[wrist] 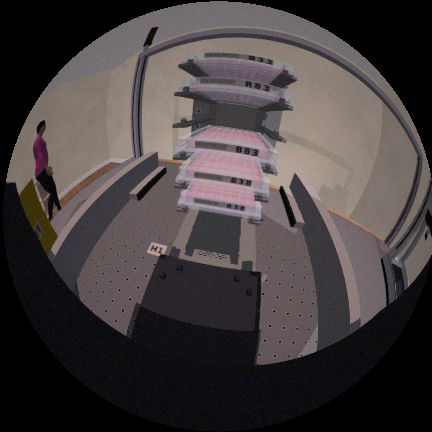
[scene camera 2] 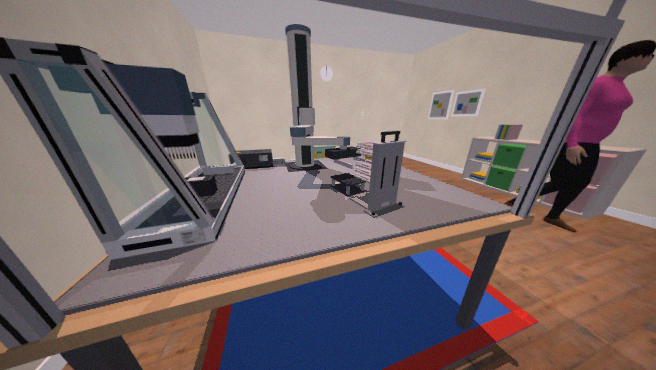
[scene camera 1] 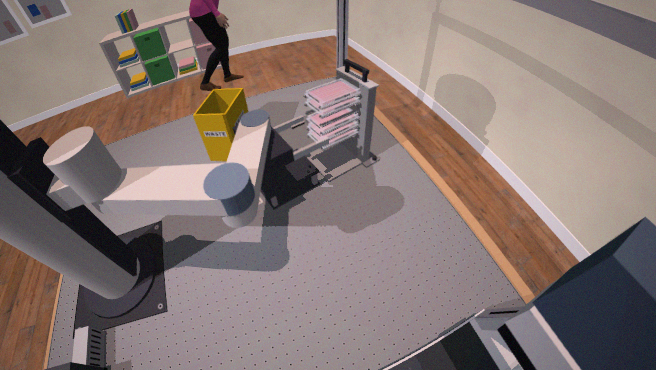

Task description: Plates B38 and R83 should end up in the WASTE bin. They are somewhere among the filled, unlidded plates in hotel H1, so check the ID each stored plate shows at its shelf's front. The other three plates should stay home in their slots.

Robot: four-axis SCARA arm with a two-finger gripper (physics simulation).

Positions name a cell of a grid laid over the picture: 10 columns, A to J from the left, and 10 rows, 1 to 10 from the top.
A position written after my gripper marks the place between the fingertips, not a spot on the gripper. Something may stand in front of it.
I see my gripper (scene camera 1: E4).
My gripper is seen too in the wrist view (wrist: F4).
